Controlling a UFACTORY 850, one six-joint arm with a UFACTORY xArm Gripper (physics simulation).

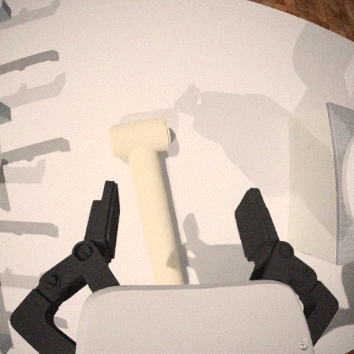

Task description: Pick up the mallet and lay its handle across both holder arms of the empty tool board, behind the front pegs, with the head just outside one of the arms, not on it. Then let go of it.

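The cream mallet (151,200) lies on the white table, its head pointing away from the gripper and its handle running back toward the gripper body, which hides the handle's end. My gripper (182,197) is open and empty above the table. The handle passes between the lines of the two fingers, closer to the left finger, and the head lies beyond the fingertips. At the left edge, small grey-blue parts (4,112) show beside several long peg-like shadows; whether they belong to the empty tool board I cannot tell. Its holder arms cannot be made out.
A pale block-like object (312,185) with a brushed grey face stands at the right, beyond the right finger. The white table's (210,45) curved edge runs across the top right, with brown wooden floor (320,17) past it. Shadows fall across the table.
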